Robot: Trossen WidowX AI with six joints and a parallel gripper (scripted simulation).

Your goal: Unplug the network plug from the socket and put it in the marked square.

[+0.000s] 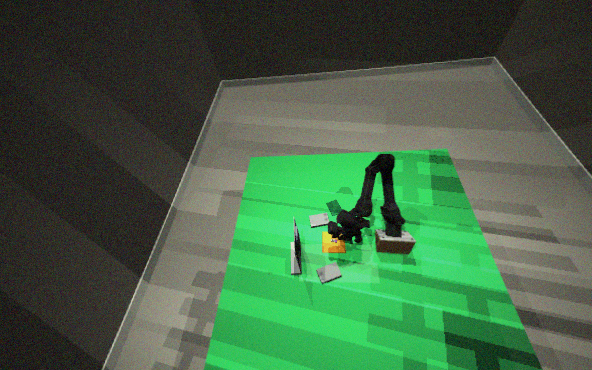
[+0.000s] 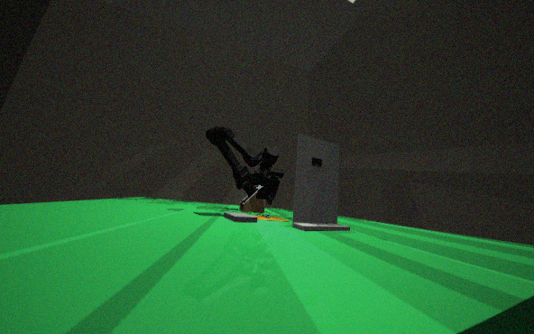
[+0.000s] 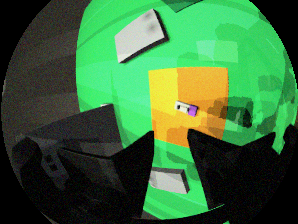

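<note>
Now: the pale network plug 50 mm below my gripper tip, 10 mm to the right of it and 10 mm ahead of it. From my gripper tip the other things lie so: grey upright panel 180 mm ahead, 100 mm to the left, 70 mm above; then dark green block 220 mm to the right, 60 mm below, 30 mm ahead; then orange marked square 60 mm below, 10 mm to the right, 10 mm ahead.
</note>
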